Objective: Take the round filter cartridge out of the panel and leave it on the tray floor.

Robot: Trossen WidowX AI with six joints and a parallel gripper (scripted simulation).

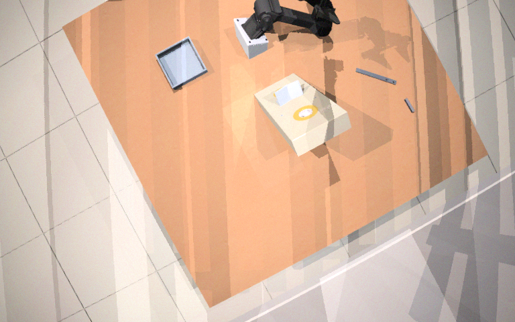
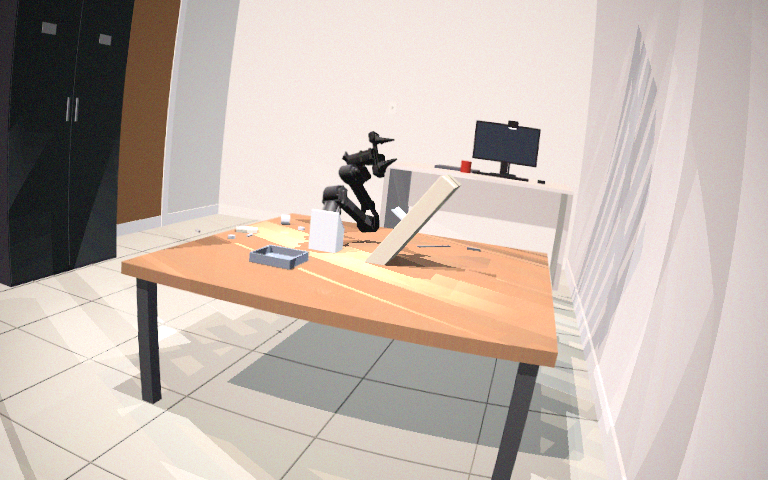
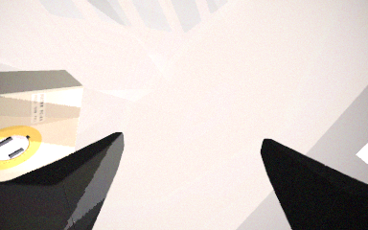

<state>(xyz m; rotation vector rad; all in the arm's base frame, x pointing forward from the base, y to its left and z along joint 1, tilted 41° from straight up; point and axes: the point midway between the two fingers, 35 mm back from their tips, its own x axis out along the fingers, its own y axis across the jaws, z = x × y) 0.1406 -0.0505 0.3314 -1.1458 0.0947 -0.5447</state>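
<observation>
Now: the white filter cartridge 22 cm to the right of my gripper tip, 17 cm ahead of it and 15 cm below it. The rest, counted from my gripper tip: grey tray 45 cm to the right, 39 cm below, 29 cm behind; then cream service panel 23 cm below, 21 cm to the right, 13 cm ahead.
</observation>
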